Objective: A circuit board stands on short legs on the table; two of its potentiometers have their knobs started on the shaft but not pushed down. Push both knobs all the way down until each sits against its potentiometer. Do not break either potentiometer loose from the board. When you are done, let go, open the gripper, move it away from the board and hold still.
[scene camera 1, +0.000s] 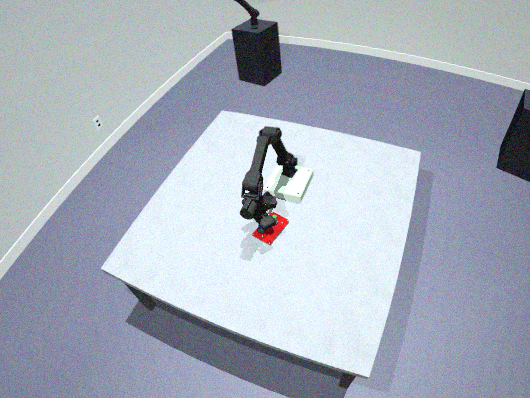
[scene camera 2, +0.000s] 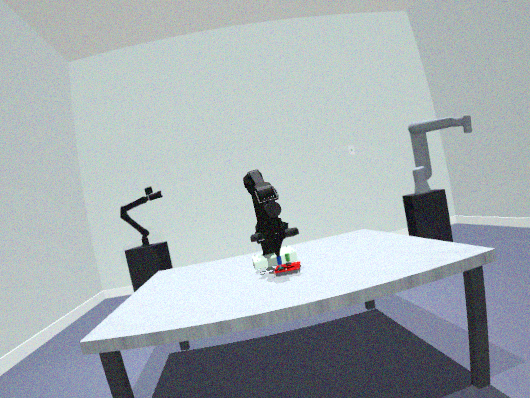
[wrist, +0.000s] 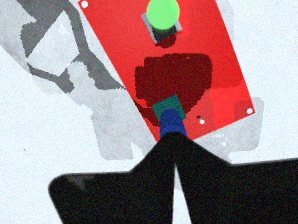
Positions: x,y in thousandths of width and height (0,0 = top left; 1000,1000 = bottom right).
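Holding nothing, my gripper (scene camera 2: 525,644) is shut. I can see my gripper (wrist: 579,618) from the wrist as well.
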